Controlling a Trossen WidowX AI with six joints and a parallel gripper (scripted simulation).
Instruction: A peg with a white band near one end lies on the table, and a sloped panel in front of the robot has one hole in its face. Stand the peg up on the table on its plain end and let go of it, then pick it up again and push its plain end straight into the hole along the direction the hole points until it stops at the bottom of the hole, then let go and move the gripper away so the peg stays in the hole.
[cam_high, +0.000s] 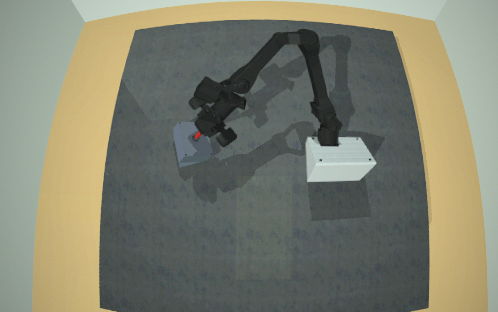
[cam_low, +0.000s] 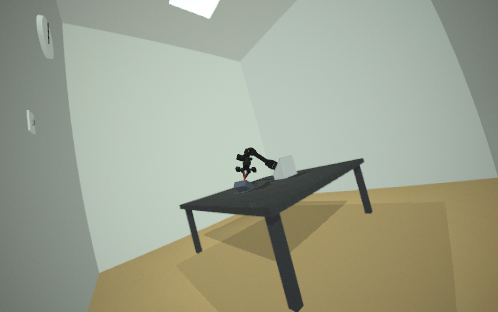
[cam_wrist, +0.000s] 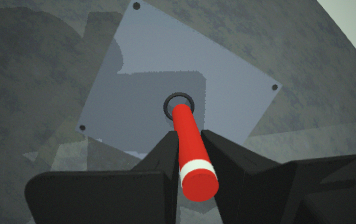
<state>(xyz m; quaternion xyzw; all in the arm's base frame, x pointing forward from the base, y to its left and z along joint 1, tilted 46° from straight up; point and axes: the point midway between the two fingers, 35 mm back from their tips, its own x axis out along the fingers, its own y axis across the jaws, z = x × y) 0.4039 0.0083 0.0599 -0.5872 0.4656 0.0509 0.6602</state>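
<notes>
My gripper tip is 40 mm short of the grey sloped panel, 10 mm to the right of it and 60 mm above it. From my gripper tip the other things lie so: peg: 10 mm behind, 10 mm above.
</notes>
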